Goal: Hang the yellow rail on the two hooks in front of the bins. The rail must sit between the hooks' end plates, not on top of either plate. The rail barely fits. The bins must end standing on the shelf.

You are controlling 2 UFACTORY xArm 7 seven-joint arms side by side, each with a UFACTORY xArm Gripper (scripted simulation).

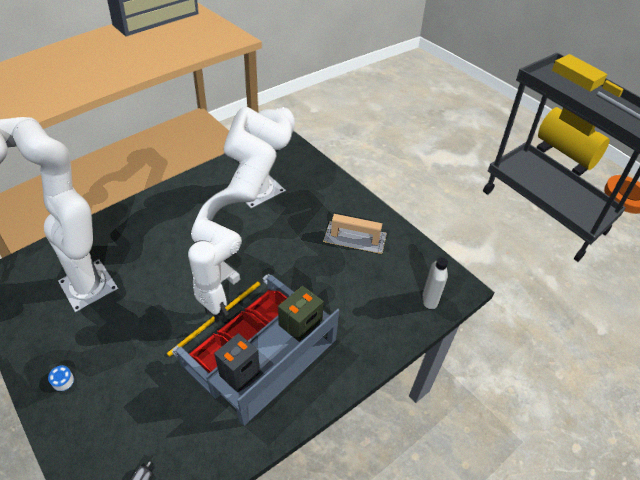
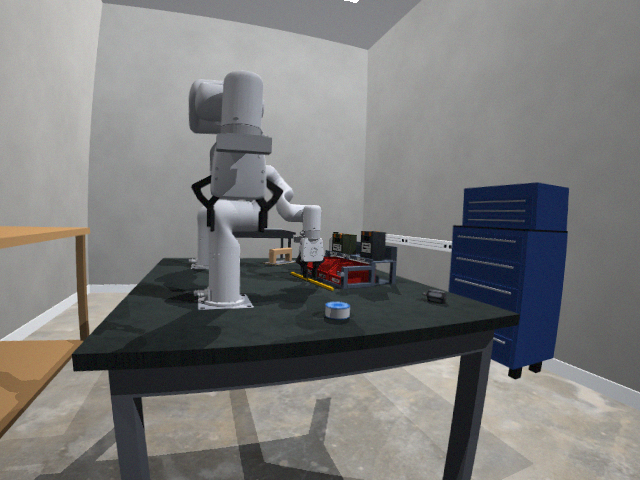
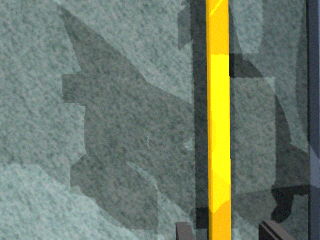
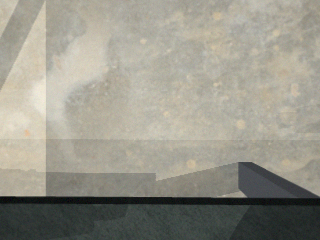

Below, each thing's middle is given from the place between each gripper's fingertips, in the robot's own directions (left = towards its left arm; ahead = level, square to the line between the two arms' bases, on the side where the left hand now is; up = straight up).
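Grey-blue shelf (image 1: pixel 273 343), from my left hand (image 2: pixel 309 277): 180 mm ahead, 20 mm to the left, 30 mm above.
Grey-blue shelf, from my right hand (image 2: pixel 237 231): 59 cm ahead, 68 cm to the left, 18 cm below.
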